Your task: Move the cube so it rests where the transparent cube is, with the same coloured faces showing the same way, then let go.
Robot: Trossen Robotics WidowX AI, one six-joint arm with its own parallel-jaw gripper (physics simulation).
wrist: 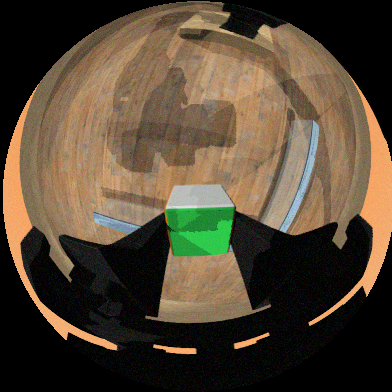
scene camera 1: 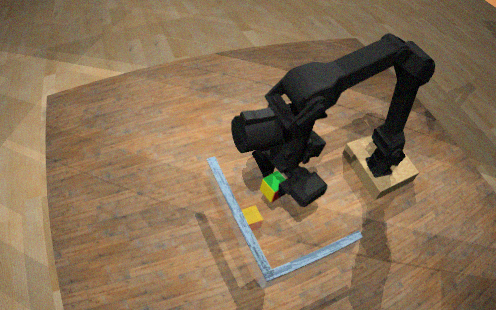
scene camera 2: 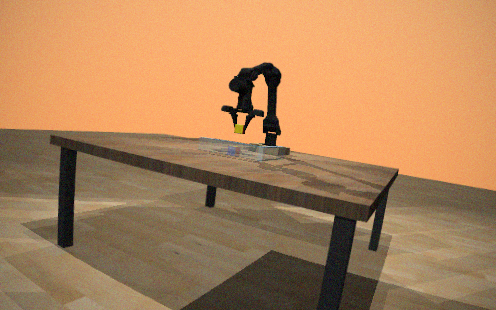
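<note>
The cube hangs in the air, well above the table. In scene view 1 its green face is up, yellow faces front left and a sliver of red shows. The wrist view shows green and a light grey face. My gripper is shut on it, a finger on either side. The transparent cube is on the table, lower than the held cube and left-front of it in scene view 1. Its top is yellow with a reddish side below; scene view 2 shows bluish and reddish faces.
Two low pale-blue walls meet at a corner: a long one close beside the transparent cube, and a shorter one. Both partly show in the wrist view. The arm's wooden base block stands to the right in scene view 1.
</note>
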